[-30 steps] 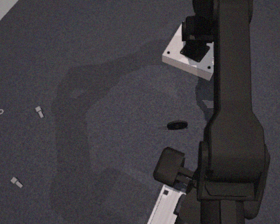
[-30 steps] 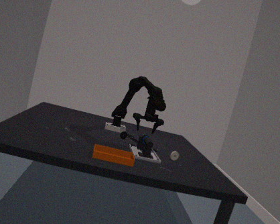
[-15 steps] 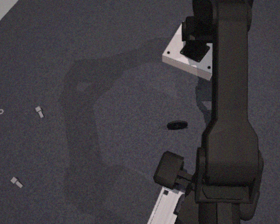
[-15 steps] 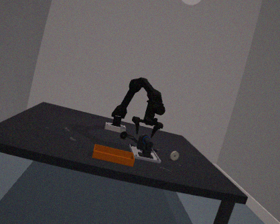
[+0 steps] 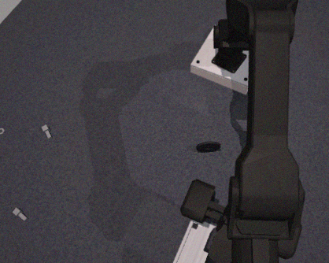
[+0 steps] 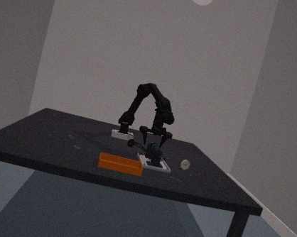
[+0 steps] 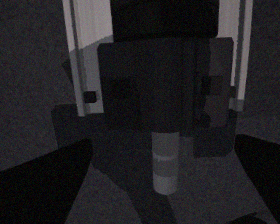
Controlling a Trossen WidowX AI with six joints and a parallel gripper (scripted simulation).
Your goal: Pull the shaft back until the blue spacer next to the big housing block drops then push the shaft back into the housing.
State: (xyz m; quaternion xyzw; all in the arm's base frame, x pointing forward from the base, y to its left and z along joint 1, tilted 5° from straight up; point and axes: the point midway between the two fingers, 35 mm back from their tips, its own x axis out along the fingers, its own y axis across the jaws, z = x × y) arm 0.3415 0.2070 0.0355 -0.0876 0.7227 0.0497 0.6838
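Right now the grey shaft is 5 cm ahead of my gripper tip, 1 cm to the left of it and 1 cm above it. Round my gripper tip: black disc (12 cm behind, 13 cm to the right, 4 cm below); then white disc (8 cm ahead, 20 cm to the left, 4 cm below); then blue spacer (9 cm ahead, 2 cm to the left, 1 cm above).
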